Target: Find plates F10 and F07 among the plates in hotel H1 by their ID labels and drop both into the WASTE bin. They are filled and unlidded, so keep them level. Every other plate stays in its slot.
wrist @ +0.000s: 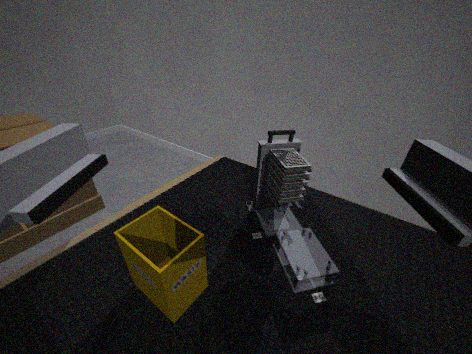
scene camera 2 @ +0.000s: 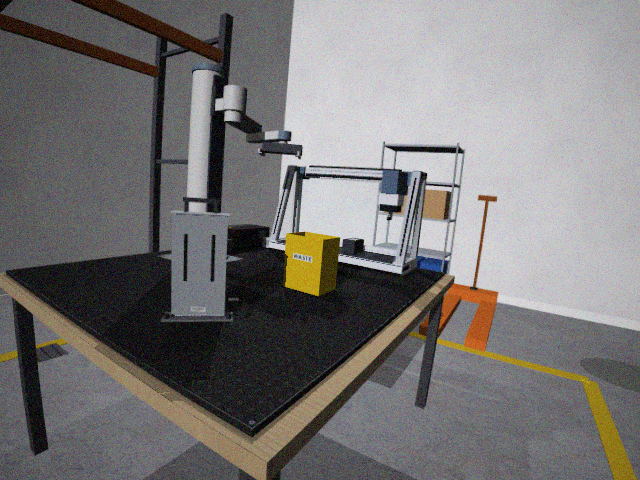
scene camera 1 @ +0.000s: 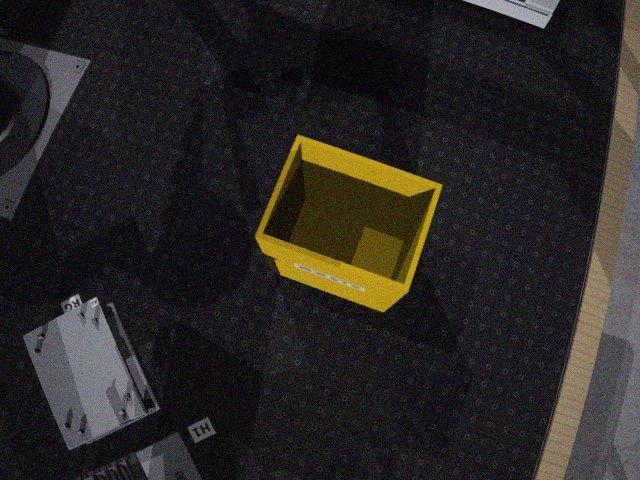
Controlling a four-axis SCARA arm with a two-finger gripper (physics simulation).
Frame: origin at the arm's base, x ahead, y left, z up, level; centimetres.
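Seen in the pictures: gripper, fingertip midpoint: [wrist: 244,150] [scene camera 2: 278,152].
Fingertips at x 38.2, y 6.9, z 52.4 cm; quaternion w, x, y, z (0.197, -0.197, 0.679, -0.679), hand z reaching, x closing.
A point is followed by its place in that frame.
My gripper [scene camera 2: 280,151] @[x 38.2, y 6.9, z 52.4 cm] [wrist: 244,150] @[x 38.2, y 6.9, z 52.4 cm] is open and empty, high above the table. Its two fingers stand wide apart in the wrist view. Hotel H1 [scene camera 1: 173,455] @[x 52.4, y -36.3, z 2.1 cm] [scene camera 2: 199,294] @[x 59.2, y -49.1, z 7.8 cm] [wrist: 260,175] @[x 61.1, y -42.6, z 17.9 cm] is an upright grey holder with a handle on top; camera 2 shows its back. In the wrist view a stack of plates [wrist: 292,180] @[x 48.8, y -39.7, z 22.2 cm] sits in it, beyond the bin; their ID labels cannot be read. The yellow WASTE bin [scene camera 1: 382,297] @[x 70.9, y -8.6, z 13.0 cm] [scene camera 2: 310,273] @[x 68.4, y -8.6, z 8.7 cm] [wrist: 192,290] @[x 56.6, y -3.1, z 6.4 cm] stands upright and open at the top. A lighter patch shows on its inside.
A low clear-topped stand [scene camera 1: 87,372] @[x 39.1, y -29.6, z 7.3 cm] [wrist: 307,257] @[x 36.9, y -28.1, z 7.3 cm] labelled RG is beside the hotel. A white gantry machine [scene camera 2: 398,267] @[x 83.2, y 45.0, z 5.3 cm] stands behind the bin in camera 2. A dark box [scene camera 2: 248,237] @[x -3.4, y 36.3, z 7.8 cm] is near the arm's column [scene camera 2: 200,144] @[x 4.1, y -6.3, z 54.0 cm]. The table has a wooden edge [scene camera 1: 584,330] @[x 102.1, y -1.9, z 0.0 cm].
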